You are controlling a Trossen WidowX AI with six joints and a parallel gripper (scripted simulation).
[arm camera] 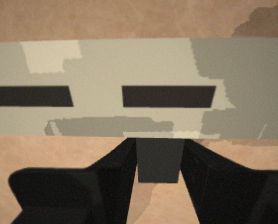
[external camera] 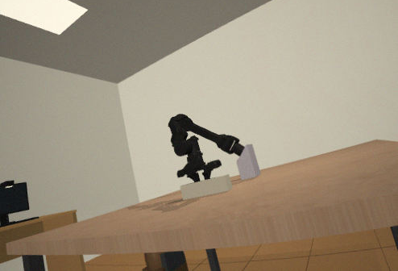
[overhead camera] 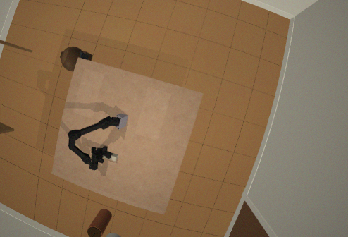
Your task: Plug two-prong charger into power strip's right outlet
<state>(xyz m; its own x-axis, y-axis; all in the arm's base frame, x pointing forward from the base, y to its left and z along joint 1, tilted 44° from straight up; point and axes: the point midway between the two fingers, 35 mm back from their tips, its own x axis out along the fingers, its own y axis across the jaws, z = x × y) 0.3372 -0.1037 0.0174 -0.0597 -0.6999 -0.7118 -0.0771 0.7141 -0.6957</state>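
The dark charger is 20 mm ahead of my gripper tip and 10 mm above it.
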